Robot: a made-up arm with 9 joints. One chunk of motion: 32 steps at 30 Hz.
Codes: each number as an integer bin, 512 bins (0 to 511) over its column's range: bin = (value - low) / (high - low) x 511, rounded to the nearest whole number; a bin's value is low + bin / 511 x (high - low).
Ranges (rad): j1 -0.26..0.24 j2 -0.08..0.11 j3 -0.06..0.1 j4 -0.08..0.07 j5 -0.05..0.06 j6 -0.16..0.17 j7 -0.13..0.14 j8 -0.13..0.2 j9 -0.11..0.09
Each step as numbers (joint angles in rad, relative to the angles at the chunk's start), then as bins.
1 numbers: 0.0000 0.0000 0.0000 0.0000 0.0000 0.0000 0.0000 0.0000 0.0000
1 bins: 266 215 192 273 232 248 246 201 281
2 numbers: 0.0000 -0.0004 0.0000 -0.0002 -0.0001 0.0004 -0.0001 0.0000 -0.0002
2 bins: 266 214 192 272 232 248 246 201 281
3 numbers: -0.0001 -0.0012 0.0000 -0.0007 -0.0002 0.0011 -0.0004 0.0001 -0.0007
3 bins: 266 212 192 270 231 249 245 201 279
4 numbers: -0.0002 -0.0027 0.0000 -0.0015 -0.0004 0.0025 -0.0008 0.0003 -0.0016
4 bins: 266 208 192 267 230 252 245 202 277
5 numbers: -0.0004 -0.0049 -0.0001 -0.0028 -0.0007 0.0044 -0.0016 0.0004 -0.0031
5 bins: 265 202 191 263 229 255 243 202 273
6 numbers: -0.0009 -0.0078 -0.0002 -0.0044 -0.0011 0.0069 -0.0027 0.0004 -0.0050
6 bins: 265 194 191 258 227 258 241 202 268
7 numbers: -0.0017 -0.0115 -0.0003 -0.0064 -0.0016 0.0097 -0.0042 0.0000 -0.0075
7 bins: 264 184 191 251 225 263 238 201 262
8 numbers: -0.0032 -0.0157 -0.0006 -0.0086 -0.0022 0.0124 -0.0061 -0.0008 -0.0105
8 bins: 262 173 190 243 222 267 234 200 254
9 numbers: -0.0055 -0.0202 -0.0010 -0.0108 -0.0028 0.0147 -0.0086 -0.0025 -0.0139
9 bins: 260 161 188 236 219 271 230 197 246
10 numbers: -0.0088 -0.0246 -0.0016 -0.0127 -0.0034 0.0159 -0.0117 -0.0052 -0.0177
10 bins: 257 149 187 229 216 272 224 193 236
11 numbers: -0.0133 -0.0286 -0.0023 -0.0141 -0.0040 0.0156 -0.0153 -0.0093 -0.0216
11 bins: 252 138 184 224 214 272 217 187 226
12 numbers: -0.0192 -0.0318 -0.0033 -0.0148 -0.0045 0.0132 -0.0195 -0.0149 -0.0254
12 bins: 246 130 181 222 211 268 209 178 216
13 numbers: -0.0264 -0.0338 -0.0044 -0.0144 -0.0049 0.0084 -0.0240 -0.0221 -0.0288
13 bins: 239 124 178 223 210 261 201 167 207
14 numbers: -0.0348 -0.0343 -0.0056 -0.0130 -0.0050 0.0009 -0.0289 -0.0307 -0.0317
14 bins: 230 123 174 228 209 249 191 154 200
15 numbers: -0.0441 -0.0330 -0.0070 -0.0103 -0.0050 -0.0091 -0.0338 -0.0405 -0.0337
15 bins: 221 126 169 237 209 234 182 139 195
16 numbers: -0.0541 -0.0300 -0.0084 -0.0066 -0.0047 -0.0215 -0.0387 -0.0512 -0.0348
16 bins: 210 134 165 250 210 214 173 122 192
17 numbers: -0.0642 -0.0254 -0.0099 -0.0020 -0.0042 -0.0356 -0.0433 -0.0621 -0.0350
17 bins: 200 147 160 266 213 193 164 105 192
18 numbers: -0.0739 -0.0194 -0.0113 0.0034 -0.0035 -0.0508 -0.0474 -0.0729 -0.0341
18 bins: 190 163 156 284 216 169 156 88 194
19 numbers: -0.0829 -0.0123 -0.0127 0.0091 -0.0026 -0.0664 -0.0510 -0.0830 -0.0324
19 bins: 181 182 151 304 220 145 150 73 198
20 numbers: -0.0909 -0.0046 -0.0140 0.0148 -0.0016 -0.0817 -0.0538 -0.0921 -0.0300
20 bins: 173 203 147 323 225 121 144 59 204
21 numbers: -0.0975 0.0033 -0.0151 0.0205 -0.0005 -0.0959 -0.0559 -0.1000 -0.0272
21 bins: 166 224 143 342 230 99 140 46 212
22 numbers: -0.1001 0.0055 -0.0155 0.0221 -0.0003 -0.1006 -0.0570 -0.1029 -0.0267
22 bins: 163 230 142 348 231 92 138 42 213
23 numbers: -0.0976 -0.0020 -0.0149 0.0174 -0.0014 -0.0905 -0.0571 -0.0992 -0.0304
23 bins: 166 210 144 332 226 108 138 48 203
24 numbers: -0.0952 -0.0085 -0.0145 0.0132 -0.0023 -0.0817 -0.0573 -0.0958 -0.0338
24 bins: 168 192 145 318 222 121 138 53 195
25 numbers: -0.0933 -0.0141 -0.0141 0.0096 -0.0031 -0.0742 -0.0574 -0.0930 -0.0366
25 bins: 170 177 147 305 218 133 137 57 188
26 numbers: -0.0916 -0.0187 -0.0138 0.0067 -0.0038 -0.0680 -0.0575 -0.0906 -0.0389
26 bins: 172 165 148 295 215 142 137 61 182
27 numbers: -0.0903 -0.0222 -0.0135 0.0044 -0.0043 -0.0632 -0.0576 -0.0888 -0.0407
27 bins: 173 155 149 288 212 150 137 64 177
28 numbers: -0.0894 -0.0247 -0.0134 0.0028 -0.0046 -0.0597 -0.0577 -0.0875 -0.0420
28 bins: 174 149 149 282 211 155 137 66 174
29 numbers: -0.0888 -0.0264 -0.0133 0.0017 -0.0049 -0.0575 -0.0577 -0.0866 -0.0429
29 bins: 175 144 149 278 210 159 137 67 171
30 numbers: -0.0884 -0.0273 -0.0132 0.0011 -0.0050 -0.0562 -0.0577 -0.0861 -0.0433
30 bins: 175 142 149 276 209 161 137 68 170
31 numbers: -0.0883 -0.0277 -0.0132 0.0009 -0.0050 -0.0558 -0.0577 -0.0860 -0.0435
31 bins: 175 141 149 276 209 161 137 68 170
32 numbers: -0.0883 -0.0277 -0.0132 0.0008 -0.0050 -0.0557 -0.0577 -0.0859 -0.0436
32 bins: 175 141 149 275 209 162 137 68 170
